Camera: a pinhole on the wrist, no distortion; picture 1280 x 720 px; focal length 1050.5 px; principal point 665.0 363.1 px. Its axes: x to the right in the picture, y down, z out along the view. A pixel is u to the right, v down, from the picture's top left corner.
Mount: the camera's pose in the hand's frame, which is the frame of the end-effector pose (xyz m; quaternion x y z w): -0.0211 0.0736 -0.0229 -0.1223 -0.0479 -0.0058 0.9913
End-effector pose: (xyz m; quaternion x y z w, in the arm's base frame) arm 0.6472 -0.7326 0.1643 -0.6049 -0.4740 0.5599 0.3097
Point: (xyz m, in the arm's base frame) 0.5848 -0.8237 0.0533
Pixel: 632 490
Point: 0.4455 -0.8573 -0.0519
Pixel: 776 542
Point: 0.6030 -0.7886 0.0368
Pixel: 977 636
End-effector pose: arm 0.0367 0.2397 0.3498 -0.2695 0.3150 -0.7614 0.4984
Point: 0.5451 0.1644 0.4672
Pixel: 598 439
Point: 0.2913 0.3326 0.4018
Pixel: 76 143
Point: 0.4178 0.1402 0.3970
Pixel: 709 520
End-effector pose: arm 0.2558 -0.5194 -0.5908 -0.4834 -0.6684 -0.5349 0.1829
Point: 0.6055 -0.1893 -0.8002
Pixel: 449 302
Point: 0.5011 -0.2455 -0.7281
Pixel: 565 234
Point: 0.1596 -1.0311 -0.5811
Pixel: behind the camera
